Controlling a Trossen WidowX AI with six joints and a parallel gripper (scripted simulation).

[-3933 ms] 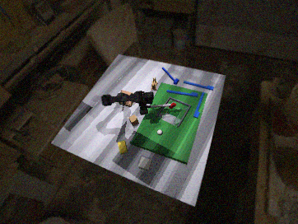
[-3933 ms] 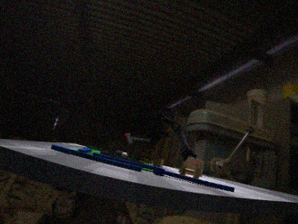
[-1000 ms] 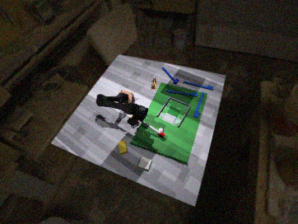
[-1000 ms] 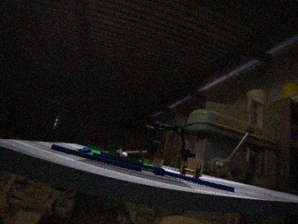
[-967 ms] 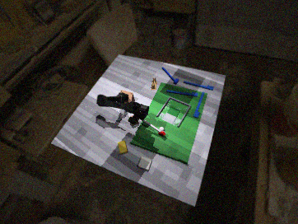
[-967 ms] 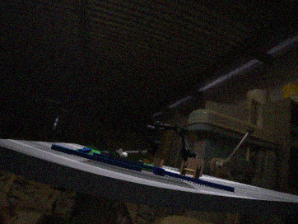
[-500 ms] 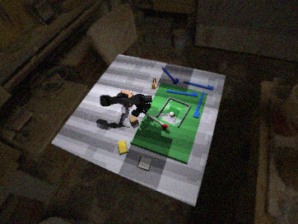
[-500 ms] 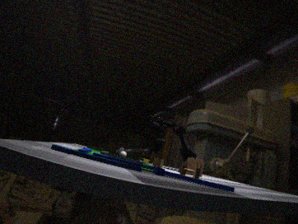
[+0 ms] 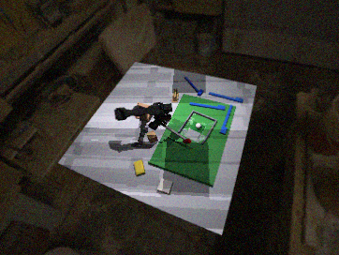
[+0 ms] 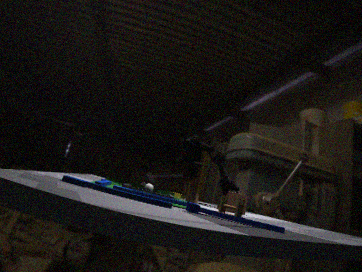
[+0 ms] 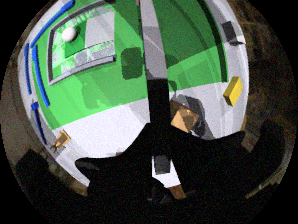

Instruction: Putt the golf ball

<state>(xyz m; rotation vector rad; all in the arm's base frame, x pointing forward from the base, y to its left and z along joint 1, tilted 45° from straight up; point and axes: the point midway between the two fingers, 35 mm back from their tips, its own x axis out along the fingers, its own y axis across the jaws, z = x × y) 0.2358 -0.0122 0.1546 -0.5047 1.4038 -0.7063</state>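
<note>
My gripper tip is now 12 cm short of the putter and 1 cm to the left of it. From my gripper tip the other things lie so: white golf ball 24 cm ahead, 16 cm to the left, 9 cm below; then orange cube 10 cm below, 7 cm to the right, 5 cm behind; then green mat 24 cm ahead, 12 cm below, 10 cm to the left.
</note>
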